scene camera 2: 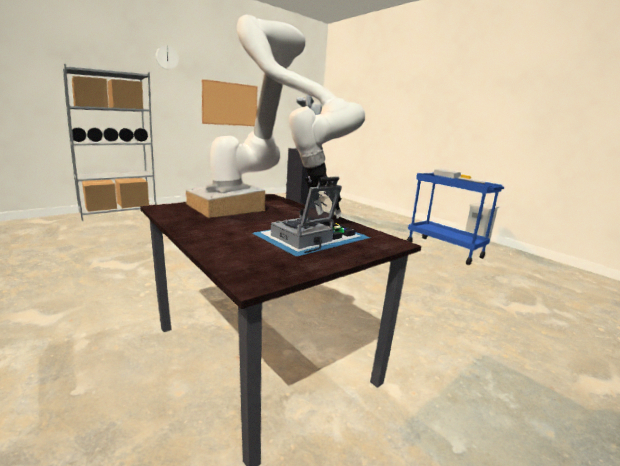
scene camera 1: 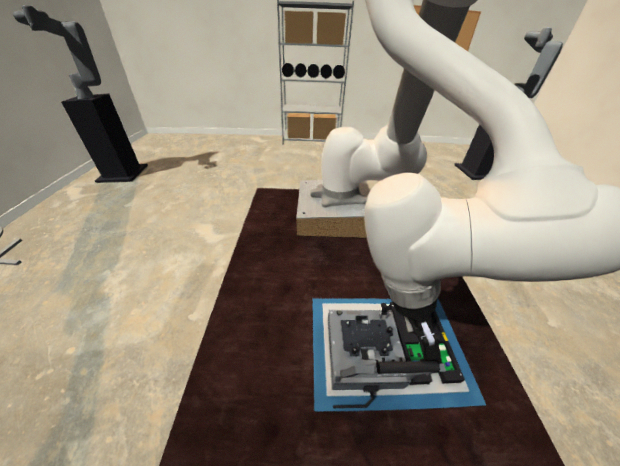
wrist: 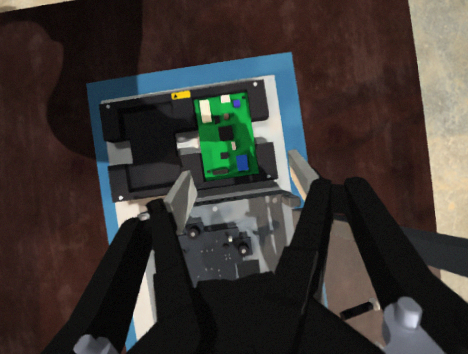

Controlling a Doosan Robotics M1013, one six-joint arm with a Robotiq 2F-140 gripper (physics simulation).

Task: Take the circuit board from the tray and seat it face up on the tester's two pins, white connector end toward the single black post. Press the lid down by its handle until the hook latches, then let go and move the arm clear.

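Where they show: gripper, between the fingertips: (scene camera 1: 421, 349) (wrist: 240, 173); arm's base, origin of its link: (scene camera 2: 228, 188) (scene camera 1: 340, 194).
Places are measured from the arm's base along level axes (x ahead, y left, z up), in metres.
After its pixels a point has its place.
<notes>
The green circuit board (scene camera 1: 415, 351) @[x 0.644, y 0.097, z -0.080 m] (wrist: 227, 134) @[x 0.664, y 0.129, z -0.077 m] lies face up in the right-hand pocket, in the wrist view, of the black tray (scene camera 1: 452, 376) @[x 0.715, y 0.161, z -0.071 m] (wrist: 114, 181) @[x 0.506, y 0.101, z -0.071 m]. Its white connector (wrist: 205, 111) @[x 0.643, y 0.164, z -0.072 m] is at the upper left there, a blue part at the lower right. My gripper (scene camera 1: 426, 333) (wrist: 240, 173) @[x 0.668, y 0.075, z -0.002 m] is open and empty above the tray's near side, its fingertips wider apart than the board. The grey tester (scene camera 1: 338, 325) @[x 0.575, y -0.102, z -0.039 m] (scene camera 2: 310, 238) @[x 0.715, y -0.079, z -0.061 m] stands beside the tray with a dark nest plate (scene camera 1: 365, 334) @[x 0.609, y -0.040, z -0.030 m] (wrist: 212, 257) @[x 0.618, y -0.010, z -0.030 m]. Its lid (scene camera 2: 306, 206) @[x 0.726, y -0.123, z 0.071 m] is raised, with the black handle (scene camera 1: 408, 367) @[x 0.759, y -0.052, z 0.176 m] on top. The hook cannot be told apart.
Tray and tester stand on a blue-and-white mat (scene camera 1: 320, 395) @[x 0.718, y -0.162, z -0.097 m] (scene camera 2: 295, 251) @[x 0.714, y -0.153, z -0.097 m] (wrist: 295, 90) @[x 0.772, y 0.174, z -0.097 m] on the dark table (scene camera 1: 250, 400) @[x 0.718, y -0.325, z -0.099 m] (scene camera 2: 215, 255) @[x 0.579, y -0.403, z -0.099 m]. The raised lid stands close to my fingers. A bent black rod or cable (scene camera 1: 353, 405) @[x 0.746, y -0.090, z -0.091 m] lies in front of the tester.
</notes>
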